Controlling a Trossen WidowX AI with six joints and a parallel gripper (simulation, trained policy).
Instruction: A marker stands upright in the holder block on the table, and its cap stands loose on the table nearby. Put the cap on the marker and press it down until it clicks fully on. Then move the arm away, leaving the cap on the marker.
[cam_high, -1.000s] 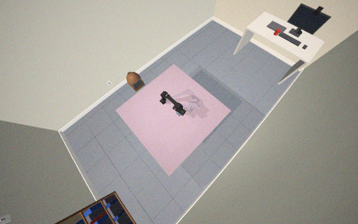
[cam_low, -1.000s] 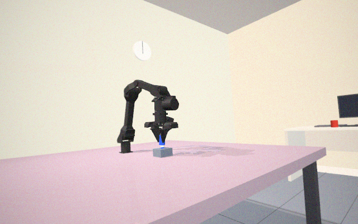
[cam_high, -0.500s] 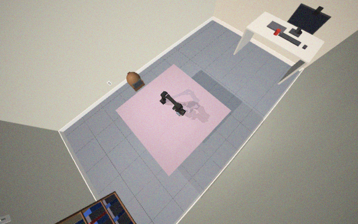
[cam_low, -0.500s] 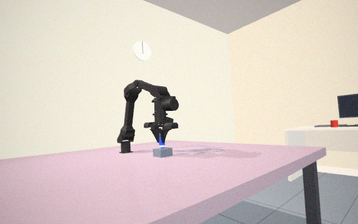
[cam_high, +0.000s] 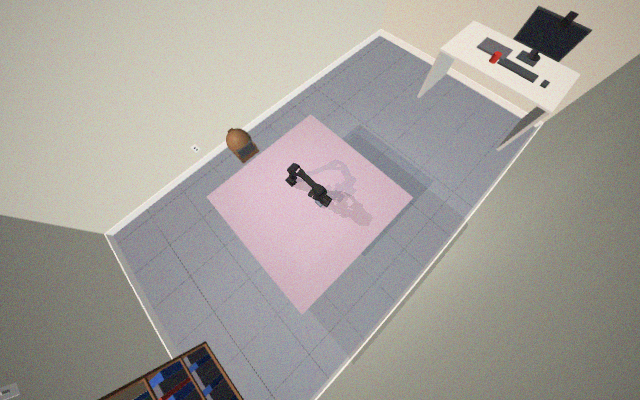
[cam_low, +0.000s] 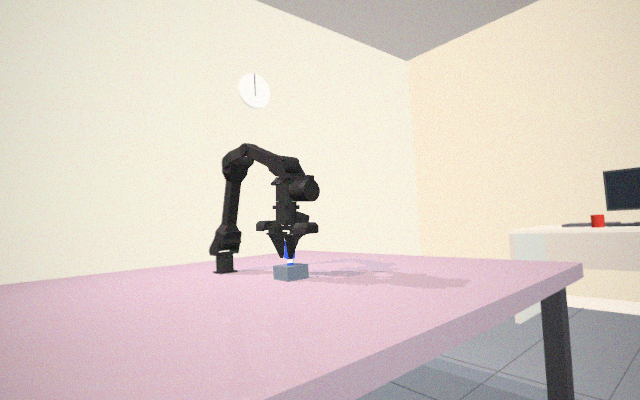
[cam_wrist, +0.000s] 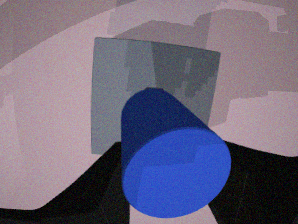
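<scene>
The blue cap lies 10 mm to the left of my gripper tip and 20 mm above it. From my gripper tip the other things lie so: grey holder block 10 mm to the left, 40 mm below.
</scene>
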